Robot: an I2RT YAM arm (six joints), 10 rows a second.
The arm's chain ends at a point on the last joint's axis. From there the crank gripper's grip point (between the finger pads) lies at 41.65 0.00 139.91 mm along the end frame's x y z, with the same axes.
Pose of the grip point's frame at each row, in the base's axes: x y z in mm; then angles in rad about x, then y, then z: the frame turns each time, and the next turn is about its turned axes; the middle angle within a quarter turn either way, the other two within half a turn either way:
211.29 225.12 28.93 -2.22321 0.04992 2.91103
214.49 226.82 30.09 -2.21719 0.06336 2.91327
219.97 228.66 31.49 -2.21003 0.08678 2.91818
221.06 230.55 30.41 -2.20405 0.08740 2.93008
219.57 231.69 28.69 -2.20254 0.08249 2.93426
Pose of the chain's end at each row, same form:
244.81 118.25 122.56 -2.22321 0.04992 2.91103
246.12 118.99 123.26 -2.21719 0.06336 2.91327
248.31 119.48 124.15 -2.21003 0.08678 2.91818
249.41 120.51 122.04 -2.20405 0.08740 2.93008
248.66 121.52 119.94 -2.20254 0.08249 2.93426

